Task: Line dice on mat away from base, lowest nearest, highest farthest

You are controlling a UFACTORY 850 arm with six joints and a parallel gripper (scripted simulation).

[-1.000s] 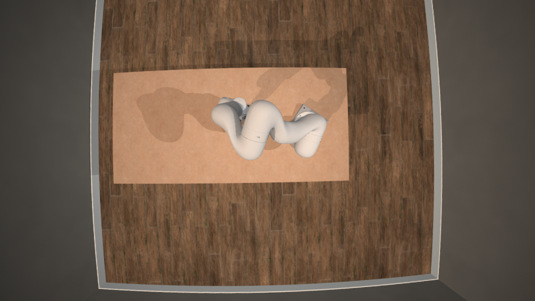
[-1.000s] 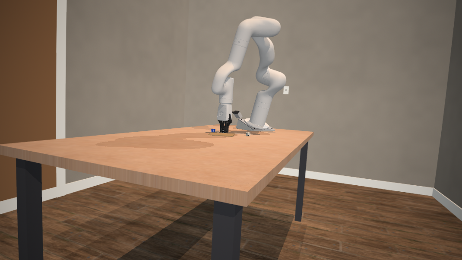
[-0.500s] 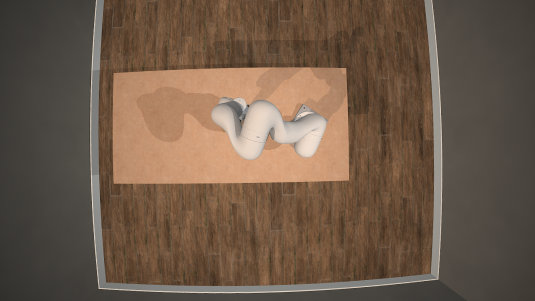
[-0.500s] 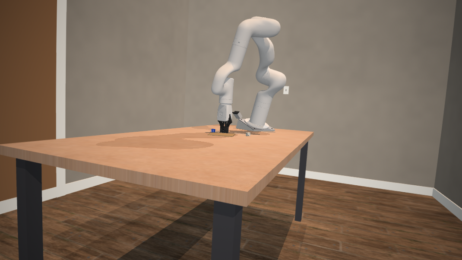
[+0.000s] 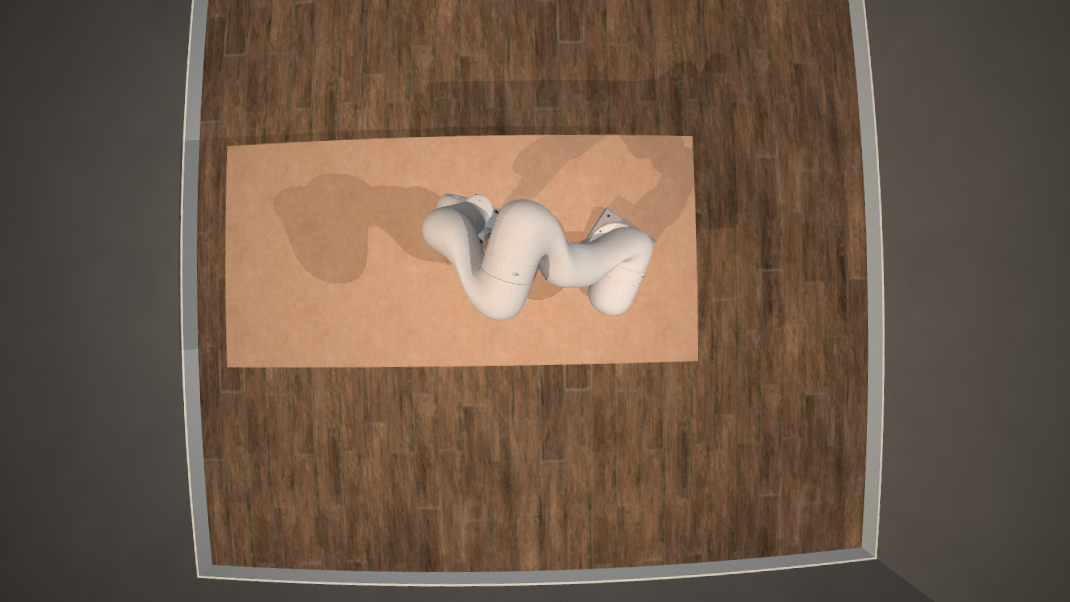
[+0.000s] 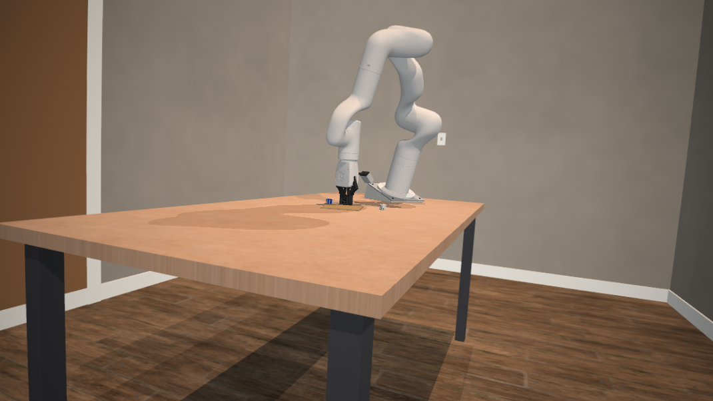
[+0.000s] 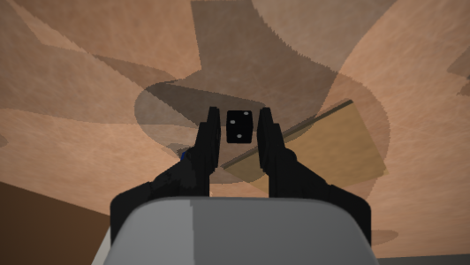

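My hand is 1 cm above the black die. From my hand the other things lie so: blue die (3 cm ahead, 6 cm to the right, 1 cm below); white die (1 cm ahead, 17 cm to the left, 1 cm below); mat (10 cm ahead, 5 cm to the left, 2 cm below).
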